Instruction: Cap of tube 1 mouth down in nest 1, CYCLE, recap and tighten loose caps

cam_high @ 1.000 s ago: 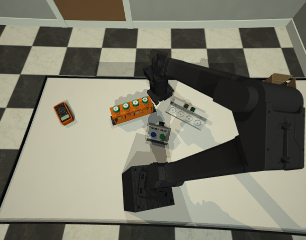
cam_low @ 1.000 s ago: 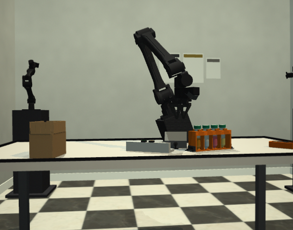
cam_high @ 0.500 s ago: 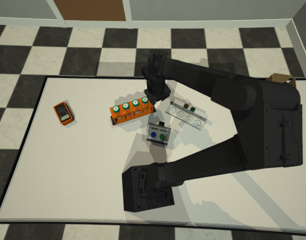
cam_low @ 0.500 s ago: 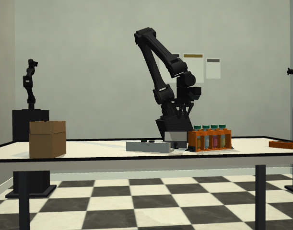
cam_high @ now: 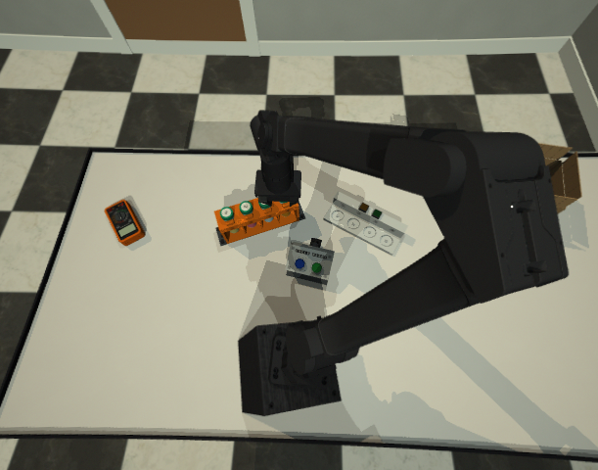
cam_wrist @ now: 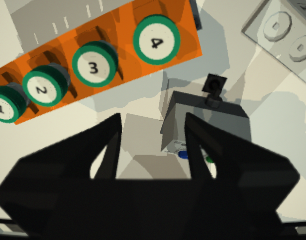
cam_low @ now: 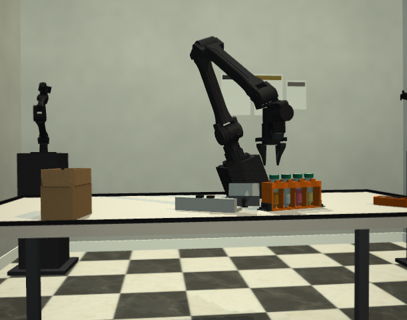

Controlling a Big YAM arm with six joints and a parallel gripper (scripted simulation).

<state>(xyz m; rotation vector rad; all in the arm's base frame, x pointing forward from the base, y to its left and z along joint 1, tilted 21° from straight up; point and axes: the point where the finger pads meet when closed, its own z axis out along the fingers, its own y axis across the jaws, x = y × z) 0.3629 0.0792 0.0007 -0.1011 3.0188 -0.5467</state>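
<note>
Now: the cap 14 cm to the left of my hand, 5 cm below it and 2 cm behind it. From my hand the other things lie so: key housing: 11 cm below, 11 cm behind, 8 cm to the right; then green key: 13 cm behind, 10 cm to the right, 9 cm below; then blue key: 12 cm behind, 9 cm below, 6 cm to the right.
</note>
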